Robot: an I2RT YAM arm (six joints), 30 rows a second.
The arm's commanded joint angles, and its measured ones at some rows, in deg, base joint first. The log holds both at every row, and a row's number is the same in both.
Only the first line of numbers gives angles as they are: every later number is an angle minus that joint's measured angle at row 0.
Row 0, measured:
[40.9 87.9 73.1 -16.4 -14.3 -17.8]
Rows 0 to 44, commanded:
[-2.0 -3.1 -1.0 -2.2 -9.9 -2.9]
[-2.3 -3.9 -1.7 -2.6 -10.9 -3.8]
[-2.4 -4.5 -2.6 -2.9 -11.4 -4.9]
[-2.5 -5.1 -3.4 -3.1 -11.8 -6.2]
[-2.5 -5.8 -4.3 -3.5 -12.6 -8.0]
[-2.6 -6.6 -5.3 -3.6 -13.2 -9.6]
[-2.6 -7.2 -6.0 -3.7 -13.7 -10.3]
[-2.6 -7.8 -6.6 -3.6 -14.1 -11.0]
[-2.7 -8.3 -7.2 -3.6 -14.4 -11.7]
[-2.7 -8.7 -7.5 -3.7 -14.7 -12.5]
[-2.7 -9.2 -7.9 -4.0 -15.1 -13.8]
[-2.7 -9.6 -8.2 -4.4 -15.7 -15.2]
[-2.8 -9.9 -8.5 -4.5 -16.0 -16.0]
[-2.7 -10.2 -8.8 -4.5 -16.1 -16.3]
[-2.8 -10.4 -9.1 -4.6 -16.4 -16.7]
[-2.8 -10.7 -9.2 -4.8 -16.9 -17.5]
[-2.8 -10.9 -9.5 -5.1 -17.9 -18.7]
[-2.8 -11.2 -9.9 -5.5 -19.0 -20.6]
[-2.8 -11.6 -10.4 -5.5 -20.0 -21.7]
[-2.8 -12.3 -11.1 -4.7 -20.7 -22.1]
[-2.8 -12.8 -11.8 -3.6 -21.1 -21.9]
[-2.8 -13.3 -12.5 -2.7 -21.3 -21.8]
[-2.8 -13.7 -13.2 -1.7 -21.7 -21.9]
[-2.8 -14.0 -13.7 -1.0 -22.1 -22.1]
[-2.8 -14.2 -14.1 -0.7 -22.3 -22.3]
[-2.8 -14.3 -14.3 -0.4 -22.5 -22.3]
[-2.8 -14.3 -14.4 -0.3 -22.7 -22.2]
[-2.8 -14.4 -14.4 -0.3 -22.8 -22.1]
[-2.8 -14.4 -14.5 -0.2 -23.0 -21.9]
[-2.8 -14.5 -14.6 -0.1 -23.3 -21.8]
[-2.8 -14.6 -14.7 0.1 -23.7 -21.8]
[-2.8 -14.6 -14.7 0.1 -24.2 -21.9]
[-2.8 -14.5 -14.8 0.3 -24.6 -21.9]
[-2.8 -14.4 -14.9 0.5 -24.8 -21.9]
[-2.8 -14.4 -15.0 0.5 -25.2 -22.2]
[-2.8 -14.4 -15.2 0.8 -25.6 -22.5]
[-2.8 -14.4 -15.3 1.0 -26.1 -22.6]
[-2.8 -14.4 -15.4 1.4 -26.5 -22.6]
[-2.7 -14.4 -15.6 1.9 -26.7 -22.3]
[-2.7 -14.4 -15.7 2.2 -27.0 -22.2]
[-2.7 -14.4 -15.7 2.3 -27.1 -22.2]
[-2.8 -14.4 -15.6 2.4 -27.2 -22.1]
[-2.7 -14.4 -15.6 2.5 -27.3 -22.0]
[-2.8 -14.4 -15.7 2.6 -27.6 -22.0]
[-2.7 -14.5 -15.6 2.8 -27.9 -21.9]
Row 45, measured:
[-2.7 -13.5 -15.4 0.9 -25.5 -21.8]
